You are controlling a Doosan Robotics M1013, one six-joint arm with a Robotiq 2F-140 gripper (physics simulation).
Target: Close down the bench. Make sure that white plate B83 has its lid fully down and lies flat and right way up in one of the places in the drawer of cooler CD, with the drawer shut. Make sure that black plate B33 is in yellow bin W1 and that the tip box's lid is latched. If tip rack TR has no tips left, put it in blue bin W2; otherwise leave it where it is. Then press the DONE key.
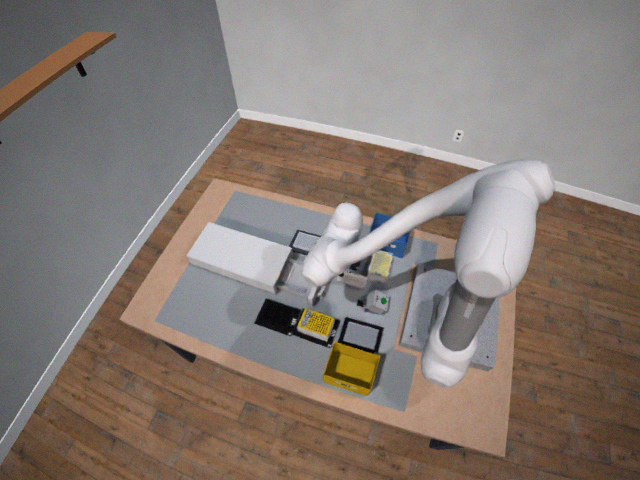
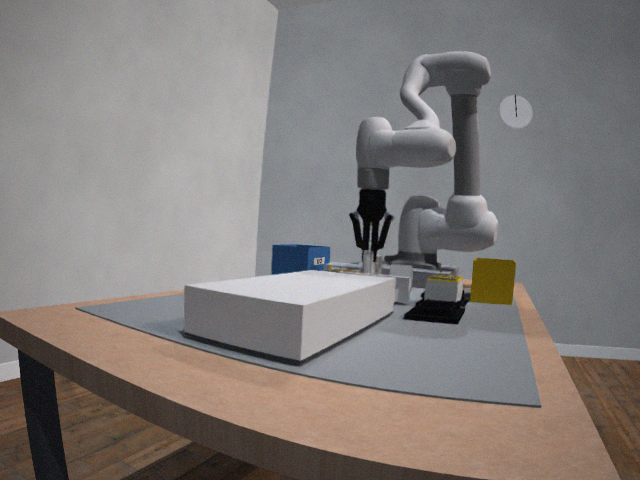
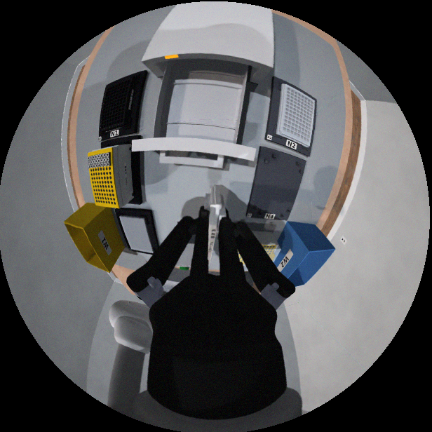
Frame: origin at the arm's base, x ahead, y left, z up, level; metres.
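Seen in the pictures: gripper, fingertip midpoint: (image 1: 341, 277) (image 2: 368, 273); arm's base, origin of the base link: (image 2: 416, 266).
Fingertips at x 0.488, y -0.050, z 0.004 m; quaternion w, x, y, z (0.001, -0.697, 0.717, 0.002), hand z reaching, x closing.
Observation:
Offsets run from my fingertips to a thing's top centre. "pt": to the spot under its first point.
My gripper (image 2: 370, 255) (image 3: 212, 201) is shut on a white plate {dx -0.044, dy +0.001, dz +0.051 m} (image 2: 368, 263) (image 3: 213, 235), held on edge near the open drawer's handle; its label is unreadable. The drawer (image 3: 195, 146) of the white cooler (image 1: 240, 253) (image 2: 289, 291) (image 3: 215, 30) is pulled out, its bare floor showing. A black plate (image 3: 117, 105) lies at N1. A yellow-topped rack {dx +0.039, dy +0.230, dz +0.014 m} (image 1: 316, 322) (image 3: 102, 177) shows tips at one end. A yellow-topped box {pt dx -0.148, dy -0.112, dz +0.008 m} (image 1: 381, 263) (image 3: 257, 253) stands near the blue bin; a grey translucent part beside it resembles a raised lid. The grey key box {dx -0.173, dy +0.059, dz +0.021 m} (image 1: 378, 303) has a green button.
Yellow bin W1 {dx -0.143, dy +0.364, dz +0.057 m} (image 1: 351, 369) (image 2: 493, 281) (image 3: 97, 237) and blue bin W2 {dx -0.150, dy -0.280, dz +0.057 m} (image 1: 395, 237) (image 2: 297, 258) (image 3: 307, 250) stand on opposite sides. Another white plate {dx +0.205, dy -0.152, dz -0.037 m} (image 1: 306, 240) (image 3: 297, 115) lies at N2. Dark holder N4 (image 3: 277, 185) and a black-framed holder {dx -0.145, dy +0.209, dz -0.043 m} (image 1: 361, 334) (image 3: 136, 231) stand nearby.

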